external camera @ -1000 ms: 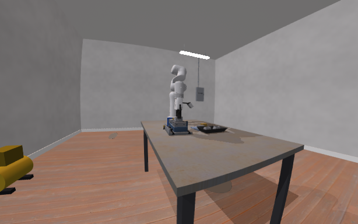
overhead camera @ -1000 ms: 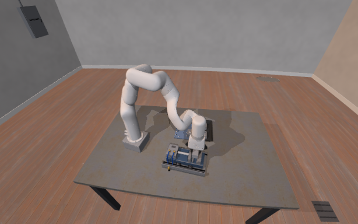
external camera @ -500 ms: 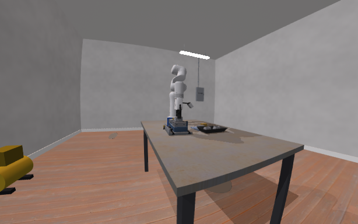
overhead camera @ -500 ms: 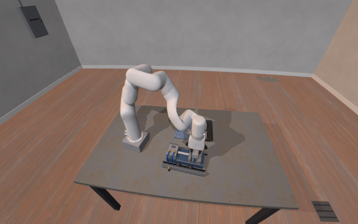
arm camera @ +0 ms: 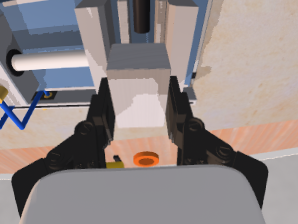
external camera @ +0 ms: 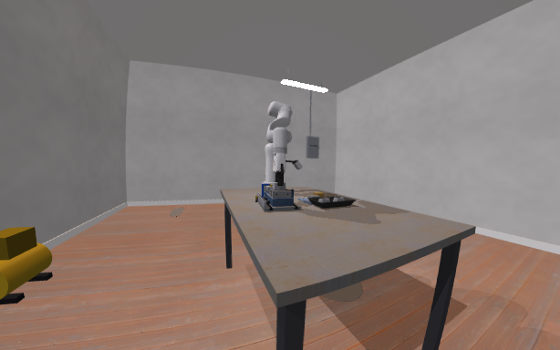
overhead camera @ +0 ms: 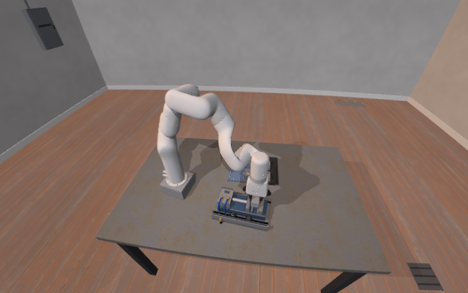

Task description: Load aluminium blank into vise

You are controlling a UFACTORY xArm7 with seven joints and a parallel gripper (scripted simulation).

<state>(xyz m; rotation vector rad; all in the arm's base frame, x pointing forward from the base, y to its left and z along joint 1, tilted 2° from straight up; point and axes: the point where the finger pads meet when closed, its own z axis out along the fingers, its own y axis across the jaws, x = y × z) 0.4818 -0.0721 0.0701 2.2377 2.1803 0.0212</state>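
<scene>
Right now the white piston rod is 90 mm behind my hand, 10 mm to the left of it and 60 mm below it. The rest, counted from my hand: brass blank 180 mm behind, 330 mm to the left, 110 mm below; vise 70 mm behind, 10 mm to the left, 100 mm below.
</scene>
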